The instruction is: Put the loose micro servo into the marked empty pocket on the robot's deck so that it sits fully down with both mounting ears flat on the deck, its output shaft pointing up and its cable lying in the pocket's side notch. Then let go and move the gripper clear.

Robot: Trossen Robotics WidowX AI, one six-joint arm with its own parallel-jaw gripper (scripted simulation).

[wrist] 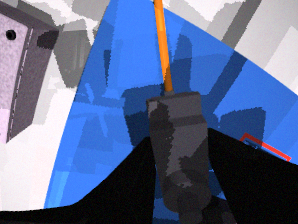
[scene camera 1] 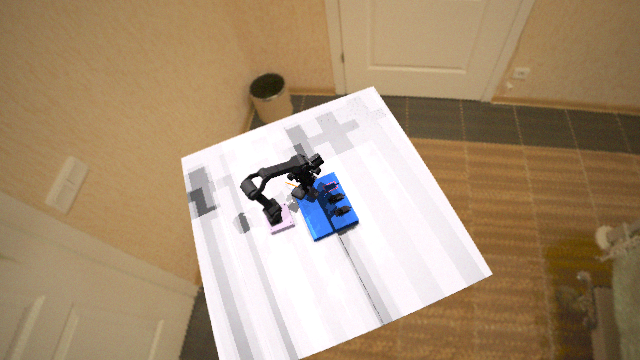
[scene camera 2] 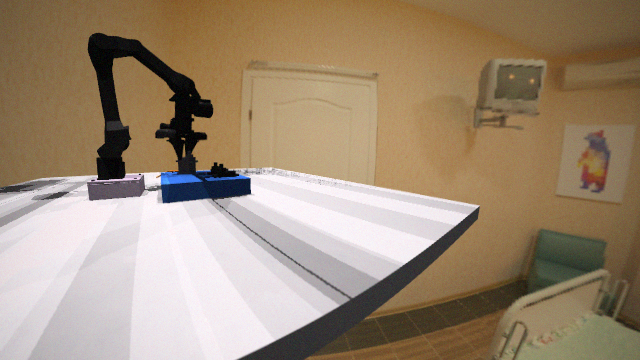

Scene:
same spot on blue deck: (scene camera 2: 175,187) = (scene camera 1: 320,237)

